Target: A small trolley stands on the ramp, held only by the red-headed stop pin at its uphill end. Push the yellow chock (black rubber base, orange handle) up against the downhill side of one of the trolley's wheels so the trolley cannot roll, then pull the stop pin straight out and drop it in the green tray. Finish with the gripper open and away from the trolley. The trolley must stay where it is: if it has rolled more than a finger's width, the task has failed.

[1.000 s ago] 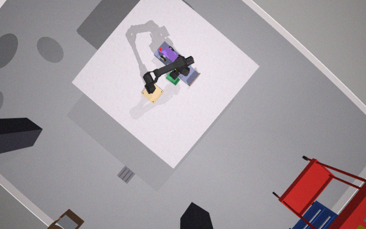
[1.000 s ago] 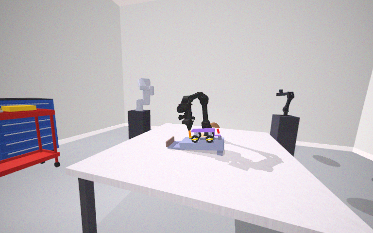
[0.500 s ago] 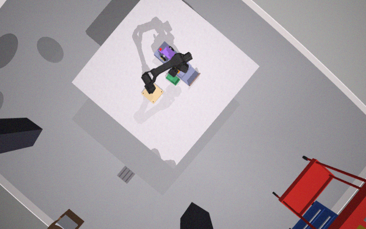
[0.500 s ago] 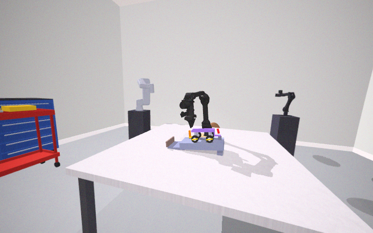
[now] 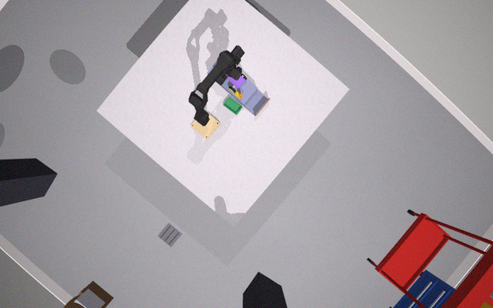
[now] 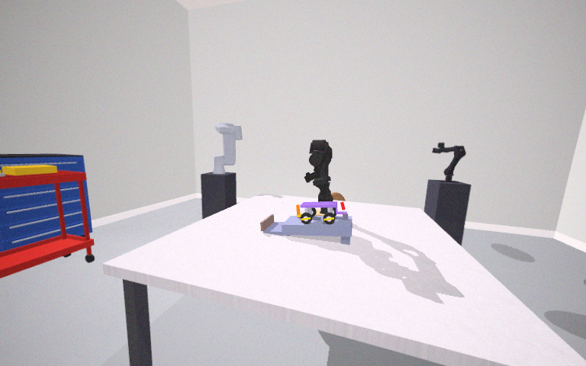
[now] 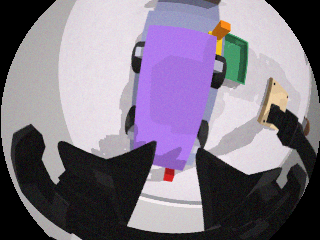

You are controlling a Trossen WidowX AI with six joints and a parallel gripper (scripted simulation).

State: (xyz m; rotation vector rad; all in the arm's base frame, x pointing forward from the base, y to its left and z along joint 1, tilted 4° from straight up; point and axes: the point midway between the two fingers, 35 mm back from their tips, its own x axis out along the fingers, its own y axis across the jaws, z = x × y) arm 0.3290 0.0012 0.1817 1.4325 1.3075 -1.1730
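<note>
Right now my gripper tip is 1 cm short of the stop pin, 9 cm to the right of it and 5 cm above it. The rest, counted from my gripper tip: yellow chock 5 cm behind, 12 cm to the right, 10 cm below; purple trolley 1 cm ahead, 2 cm to the right, 7 cm below; blue-grey ramp 1 cm ahead, 3 cm to the right, 14 cm below.
</note>
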